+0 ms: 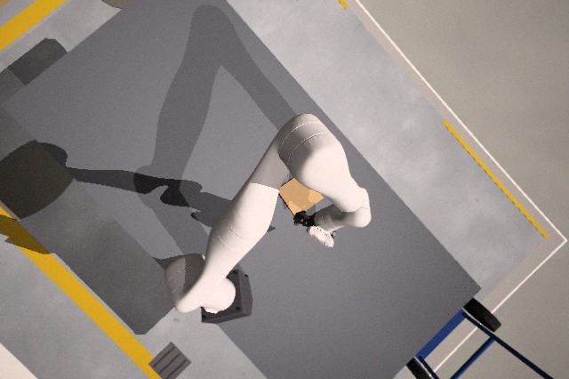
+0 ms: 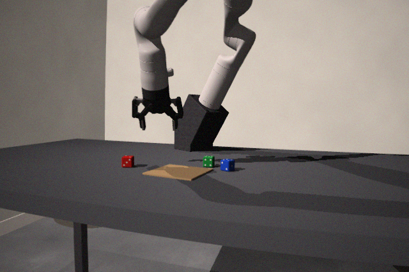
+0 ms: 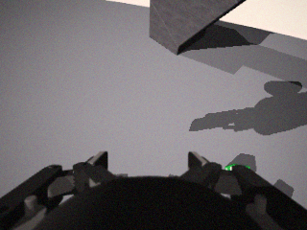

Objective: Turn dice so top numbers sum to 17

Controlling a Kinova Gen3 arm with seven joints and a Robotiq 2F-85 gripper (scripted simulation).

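Now: the red die 10 cm below my hand, 7 cm to the right of it and 6 cm ahead of it. The rest, counted from my hand: green die (15 cm to the left, 10 cm below, 4 cm behind); tan mat (11 cm below, 10 cm to the left, 7 cm ahead); blue die (21 cm to the left, 10 cm below).
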